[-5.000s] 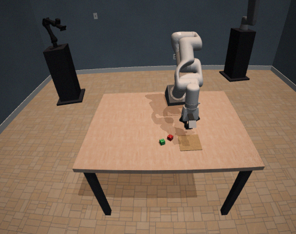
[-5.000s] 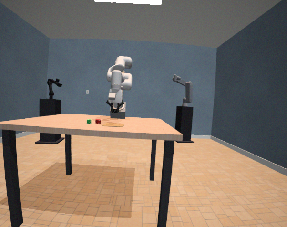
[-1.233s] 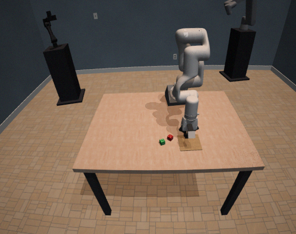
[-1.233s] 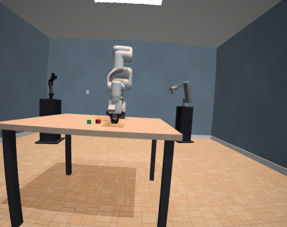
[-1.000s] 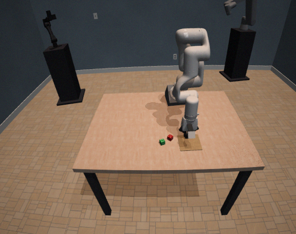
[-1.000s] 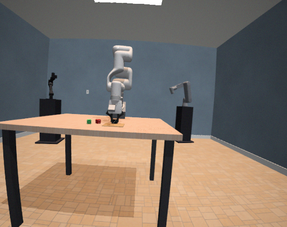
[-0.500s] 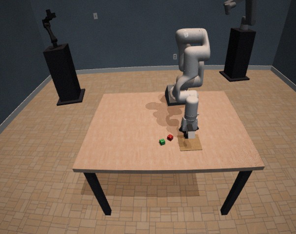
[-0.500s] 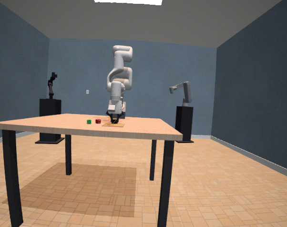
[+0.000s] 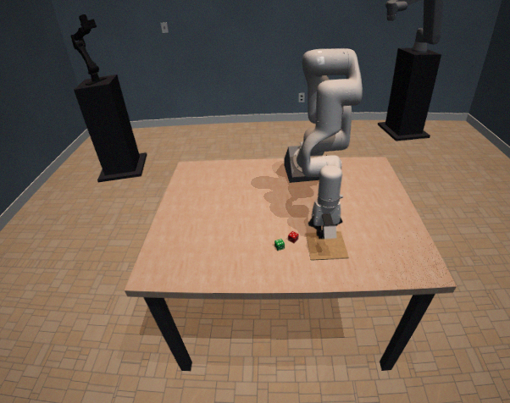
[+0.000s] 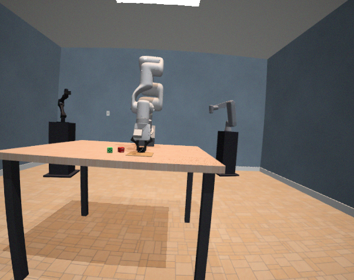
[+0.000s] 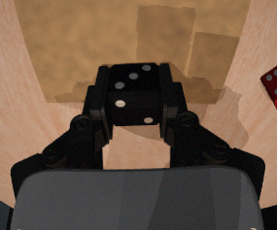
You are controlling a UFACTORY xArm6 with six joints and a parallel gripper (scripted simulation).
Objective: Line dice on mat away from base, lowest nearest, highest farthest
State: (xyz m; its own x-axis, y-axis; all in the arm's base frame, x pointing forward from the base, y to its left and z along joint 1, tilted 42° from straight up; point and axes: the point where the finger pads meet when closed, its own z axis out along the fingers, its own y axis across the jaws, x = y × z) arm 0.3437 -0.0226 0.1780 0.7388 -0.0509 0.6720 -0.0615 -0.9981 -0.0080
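The black die lies 10 mm below my hand. Round my hand: green die (20 mm ahead, 180 mm to the right, 10 mm below); tan mat (50 mm ahead, 20 mm below); red die (10 mm behind, 120 mm to the right, 10 mm below).
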